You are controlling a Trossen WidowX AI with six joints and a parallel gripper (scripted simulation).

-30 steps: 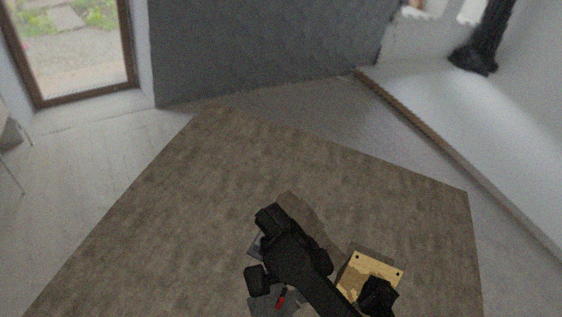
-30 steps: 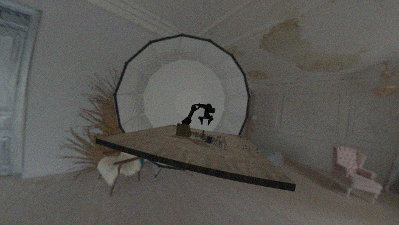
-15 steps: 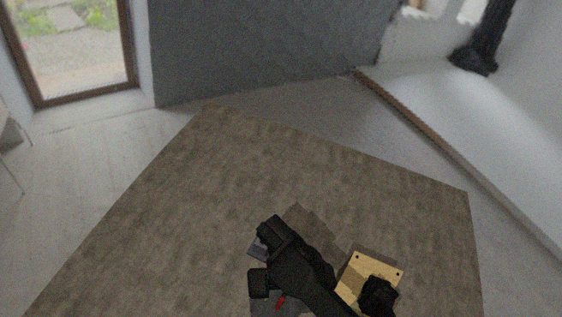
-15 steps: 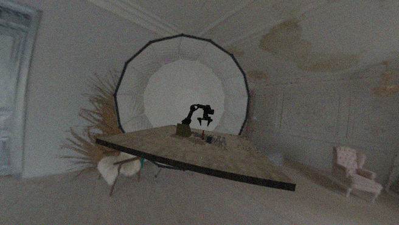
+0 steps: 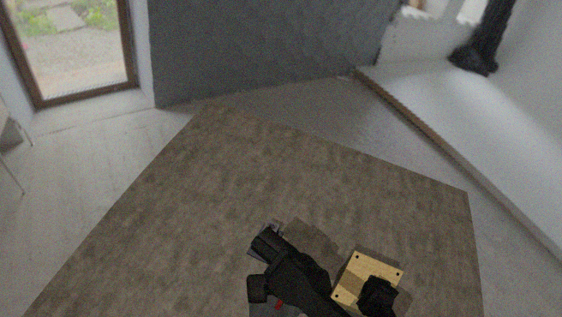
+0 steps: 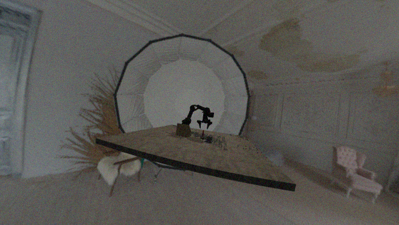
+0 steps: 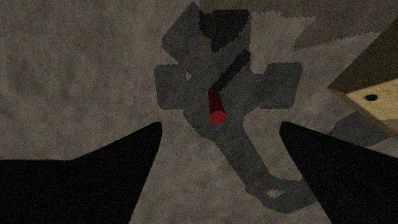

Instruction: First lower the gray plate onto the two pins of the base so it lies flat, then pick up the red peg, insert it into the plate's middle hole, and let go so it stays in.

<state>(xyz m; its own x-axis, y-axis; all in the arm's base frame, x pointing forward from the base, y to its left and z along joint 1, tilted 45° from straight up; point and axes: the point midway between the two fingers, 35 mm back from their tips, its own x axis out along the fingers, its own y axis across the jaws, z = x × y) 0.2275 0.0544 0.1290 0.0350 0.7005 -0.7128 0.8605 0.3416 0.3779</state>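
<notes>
Now: the red peg 60 mm below my gripper tip. The rest, counted from my gripper tip: gray plate 170 mm to the right, 110 mm ahead, 50 mm below.
</notes>
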